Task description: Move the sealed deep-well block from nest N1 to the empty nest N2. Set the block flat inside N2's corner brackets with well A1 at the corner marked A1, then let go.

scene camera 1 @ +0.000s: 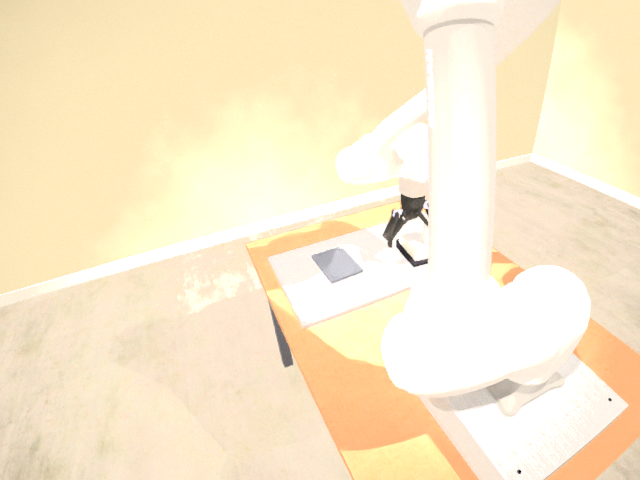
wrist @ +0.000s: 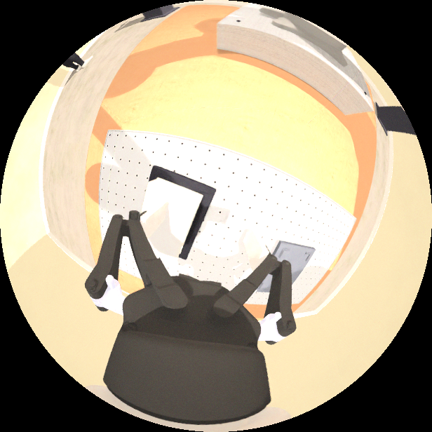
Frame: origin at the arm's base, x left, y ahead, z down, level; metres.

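Seen in the pictures: gripper, fingertip midpoint: (scene camera 1: 408, 249).
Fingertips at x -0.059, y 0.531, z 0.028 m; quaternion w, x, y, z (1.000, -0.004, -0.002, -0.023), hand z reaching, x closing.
Pixels of each thing's top centre, then the offset from my fingertips to it. Level surfaces: height alone.
- white block, middle of its top: (scene camera 1: 418, 238) dx -0.065, dy +0.035, dz -0.001 m
- black-edged nest, middle of its top: (scene camera 1: 417, 247) dx -0.065, dy +0.035, dz +0.038 m
- flat grey nest plate, middle of its top: (scene camera 1: 336, 261) dx +0.231, dy +0.087, dz +0.038 m
- white perforated board, its level: dz +0.052 m
- orange table, its level: dz +0.065 m
A white block (scene camera 1: 419, 249) (wrist: 172, 202), whose wells cannot be made out in the glare, sits in a black-edged nest (scene camera 1: 406, 254) (wrist: 209, 194). A flat grey nest plate (scene camera 1: 337, 264) (wrist: 296, 254) lies apart from it on the same white board, with small bracket marks in the wrist view and no block on it. The nest labels and the A1 mark are not readable. My gripper (scene camera 1: 412, 241) (wrist: 206, 221) is open and empty above the board. In the wrist view one finger overlaps the block's side and the other overlaps the grey plate. The arm hides one finger in the scene view.
The white perforated board (scene camera 1: 320, 304) (wrist: 250, 175) lies on the orange table (scene camera 1: 330, 382) (wrist: 200, 90). The robot's raised pale base plate (scene camera 1: 547, 439) (wrist: 295, 65) stands at the other end of the table. The arm's thick column (scene camera 1: 460, 155) hides part of the board in the scene view.
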